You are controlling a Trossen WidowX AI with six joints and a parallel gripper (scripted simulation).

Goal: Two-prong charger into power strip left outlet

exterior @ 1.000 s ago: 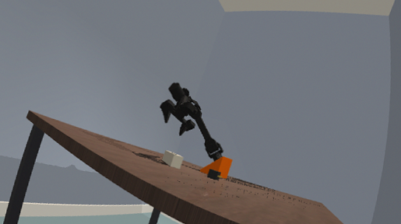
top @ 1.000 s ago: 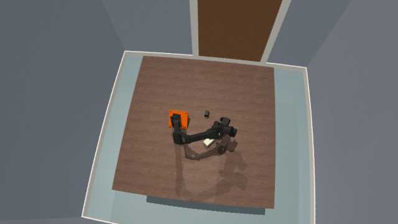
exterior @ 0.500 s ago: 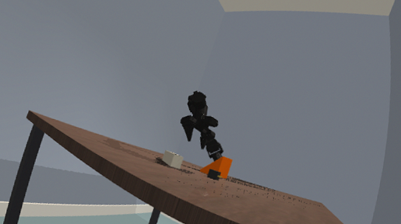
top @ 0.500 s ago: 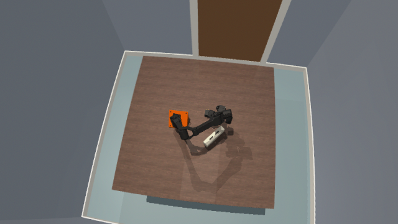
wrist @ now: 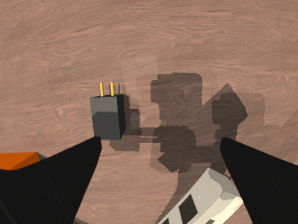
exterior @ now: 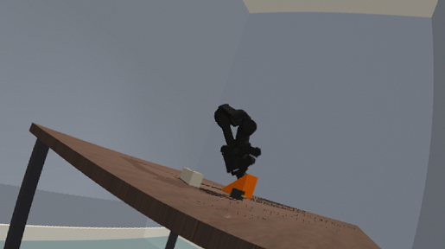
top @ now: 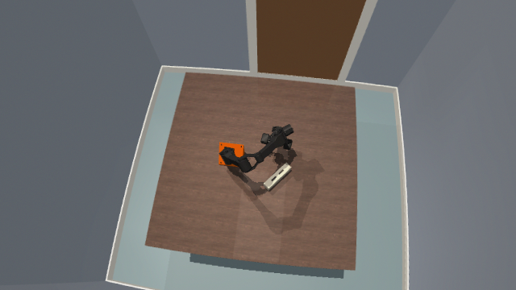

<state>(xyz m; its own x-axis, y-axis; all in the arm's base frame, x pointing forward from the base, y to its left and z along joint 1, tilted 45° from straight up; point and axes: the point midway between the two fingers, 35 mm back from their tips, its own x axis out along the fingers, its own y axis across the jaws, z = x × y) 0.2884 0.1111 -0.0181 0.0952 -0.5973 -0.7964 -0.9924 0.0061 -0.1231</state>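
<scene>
The two-prong charger lies 6 cm behind my gripper tip, 3 cm to the left of it and 7 cm below it.
</scene>
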